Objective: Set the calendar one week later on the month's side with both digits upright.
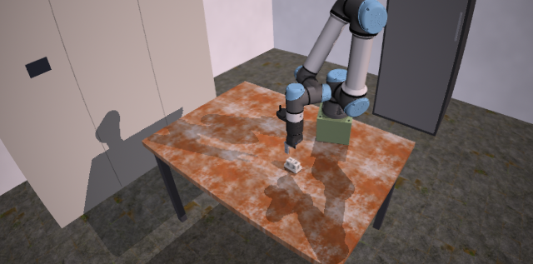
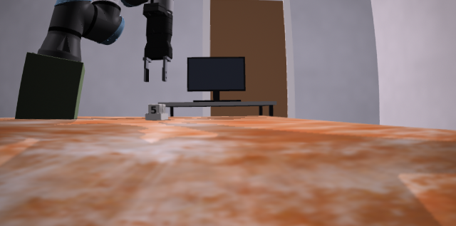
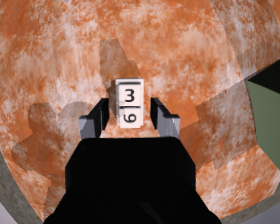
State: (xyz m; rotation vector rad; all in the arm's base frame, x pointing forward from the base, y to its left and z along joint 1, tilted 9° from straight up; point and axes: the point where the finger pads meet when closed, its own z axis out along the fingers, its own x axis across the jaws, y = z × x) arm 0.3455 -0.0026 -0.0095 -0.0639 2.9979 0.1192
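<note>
The white tray lies 2 cm to the left of my hand and 11 cm below it.
</note>
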